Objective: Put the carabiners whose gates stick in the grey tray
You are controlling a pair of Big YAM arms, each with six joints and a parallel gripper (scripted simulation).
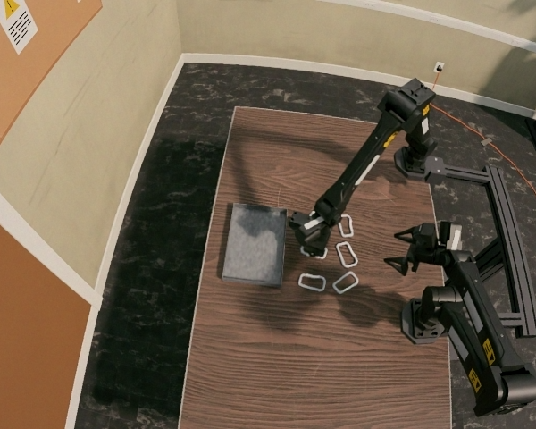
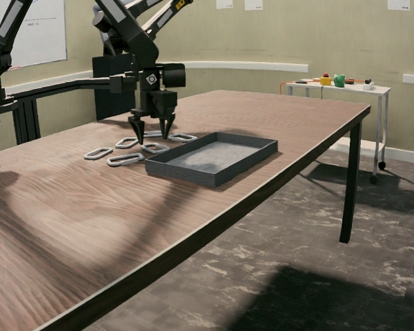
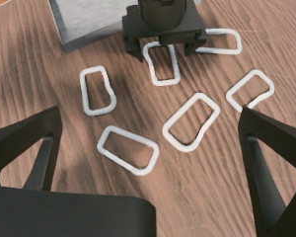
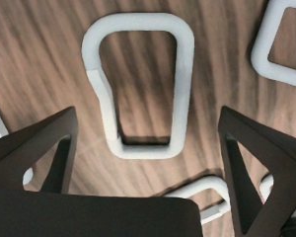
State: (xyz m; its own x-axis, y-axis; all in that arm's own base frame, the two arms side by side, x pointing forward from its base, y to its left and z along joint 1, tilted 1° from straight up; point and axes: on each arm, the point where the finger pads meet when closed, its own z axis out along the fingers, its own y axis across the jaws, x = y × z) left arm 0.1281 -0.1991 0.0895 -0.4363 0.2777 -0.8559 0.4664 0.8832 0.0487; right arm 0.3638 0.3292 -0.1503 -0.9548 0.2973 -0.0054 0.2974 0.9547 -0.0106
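Now: the grey tray 21 cm ahead of my right hand, 2 cm to the left of it and 2 cm below it.
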